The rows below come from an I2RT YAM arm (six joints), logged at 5 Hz.
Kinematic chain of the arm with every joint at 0, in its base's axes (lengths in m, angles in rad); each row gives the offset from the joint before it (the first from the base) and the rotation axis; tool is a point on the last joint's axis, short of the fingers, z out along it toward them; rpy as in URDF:
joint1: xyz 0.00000 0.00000 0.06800 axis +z
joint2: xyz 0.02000 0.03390 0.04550 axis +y
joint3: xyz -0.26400 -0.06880 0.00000 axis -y
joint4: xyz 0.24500 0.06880 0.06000 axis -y
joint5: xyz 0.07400 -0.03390 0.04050 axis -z
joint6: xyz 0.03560 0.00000 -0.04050 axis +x
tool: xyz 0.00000 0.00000 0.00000 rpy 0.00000 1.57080 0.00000
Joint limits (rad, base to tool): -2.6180..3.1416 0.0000..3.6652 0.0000..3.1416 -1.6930..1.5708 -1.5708..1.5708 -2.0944..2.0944
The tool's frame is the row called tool.
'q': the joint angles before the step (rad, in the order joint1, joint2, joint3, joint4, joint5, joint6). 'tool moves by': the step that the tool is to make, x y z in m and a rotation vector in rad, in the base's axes. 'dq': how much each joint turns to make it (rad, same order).
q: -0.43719, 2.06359, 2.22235, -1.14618, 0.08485, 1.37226
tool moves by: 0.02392, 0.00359, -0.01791, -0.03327, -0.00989, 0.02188
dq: 0.03132, 0.05968, 0.01046, 0.07255, 0.02708, -0.00697
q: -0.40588, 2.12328, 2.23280, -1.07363, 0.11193, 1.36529
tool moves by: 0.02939, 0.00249, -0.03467, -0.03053, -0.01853, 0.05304
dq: 0.02893, 0.06890, -0.04167, 0.14298, 0.00311, -0.03213
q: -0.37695, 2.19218, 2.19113, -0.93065, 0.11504, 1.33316
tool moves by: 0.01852, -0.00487, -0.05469, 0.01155, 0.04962, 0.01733
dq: 0.00445, 0.08209, -0.07187, 0.10525, -0.00137, -0.01489
